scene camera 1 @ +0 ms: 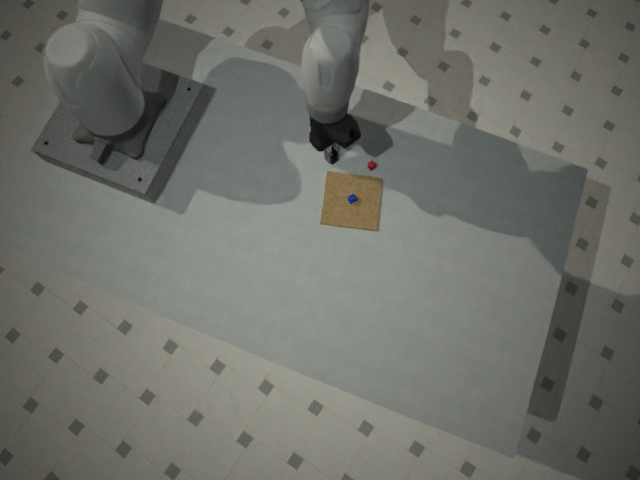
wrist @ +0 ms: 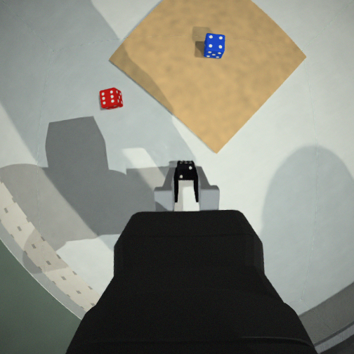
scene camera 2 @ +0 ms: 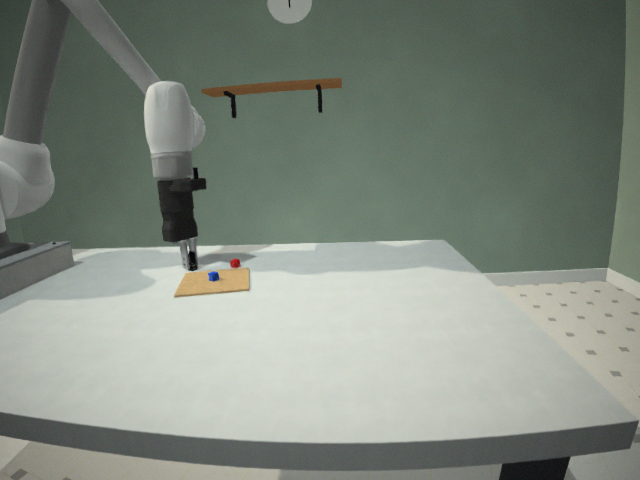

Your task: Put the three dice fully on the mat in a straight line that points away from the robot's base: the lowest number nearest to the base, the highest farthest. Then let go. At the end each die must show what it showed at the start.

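Frame: origin at the arm's base, x right, y ahead, z up, level; centimetres.
Where they show: gripper, between the fingertips: (scene camera 1: 331,157) (scene camera 2: 190,266); arm's base, origin of its link: (scene camera 1: 121,119).
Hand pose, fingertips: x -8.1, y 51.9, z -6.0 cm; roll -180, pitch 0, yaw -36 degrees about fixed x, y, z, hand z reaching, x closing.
Note:
Things, the pixels of their top centre, and the offset from my fingertips. Level surfaces: height alone.
- blue die, centre of its top: (scene camera 2: 213,272) (scene camera 1: 352,197) dx +9.4, dy +8.0, dz +1.4 cm
- tan square mat, centre of its top: (scene camera 2: 214,280) (scene camera 1: 351,200) dx +9.5, dy +8.1, dz -0.2 cm
- red die, centre of its top: (scene camera 2: 234,259) (scene camera 1: 372,164) dx -0.8, dy +10.4, dz +1.0 cm
- table, height of its surface: dz -0.6 cm
My gripper (scene camera 1: 332,155) (scene camera 2: 189,262) (wrist: 185,177) is shut on the black die (wrist: 186,170), low at the table beside the mat's near corner in the wrist view. The black die's upper face shows two pips; its sides are partly hidden by the fingers. The blue die (scene camera 1: 352,198) (scene camera 2: 213,276) (wrist: 214,45) sits near the middle of the tan square mat (scene camera 1: 336,214) (scene camera 2: 237,284) (wrist: 250,85), four pips up. The red die (scene camera 1: 371,165) (scene camera 2: 235,263) (wrist: 110,98) lies on the table off the mat, six pips up.
The robot's base plate (scene camera 1: 173,126) (scene camera 2: 46,264) stands at the left of the table (scene camera 1: 258,289) (scene camera 2: 336,351). A wall shelf (scene camera 2: 279,86) hangs behind the table. Arm shadows fall across the table and a corner of the mat.

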